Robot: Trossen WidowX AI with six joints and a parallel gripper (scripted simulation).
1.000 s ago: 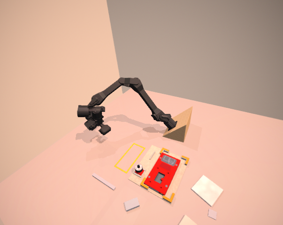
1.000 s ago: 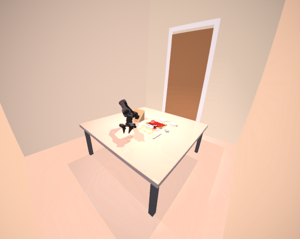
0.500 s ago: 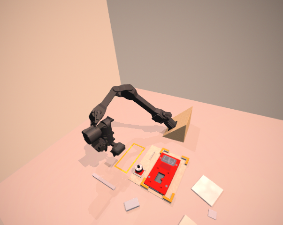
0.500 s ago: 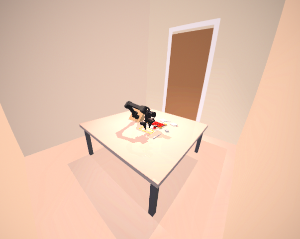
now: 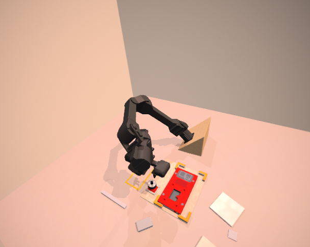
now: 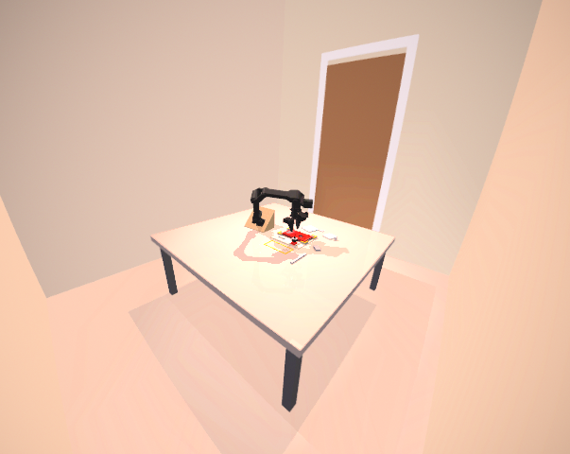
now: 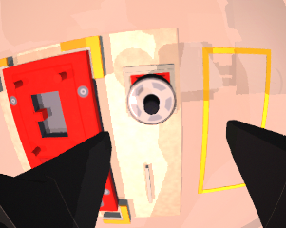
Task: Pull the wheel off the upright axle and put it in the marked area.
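My gripper tip is now 7 cm above the wheel and 1 cm to the right of it. From my gripper tip the other things lie so: tile: 33 cm to the left, 11 cm below, 2 cm behind.
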